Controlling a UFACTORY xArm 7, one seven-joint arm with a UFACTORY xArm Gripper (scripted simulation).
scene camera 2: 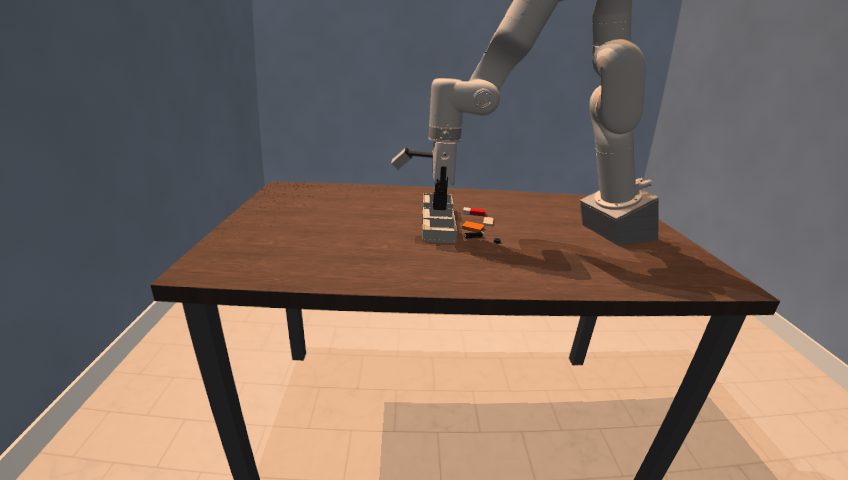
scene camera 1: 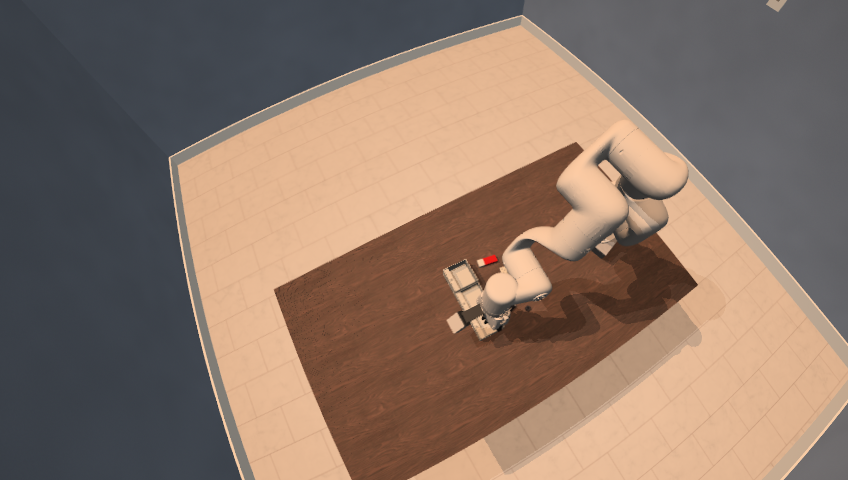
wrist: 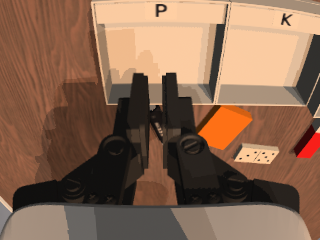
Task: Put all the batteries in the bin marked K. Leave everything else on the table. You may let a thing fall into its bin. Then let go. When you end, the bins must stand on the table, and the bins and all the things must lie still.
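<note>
A bin marked K and an orange block appear in the pictures together with the gripper, which can be seen in the wrist view too.
</note>
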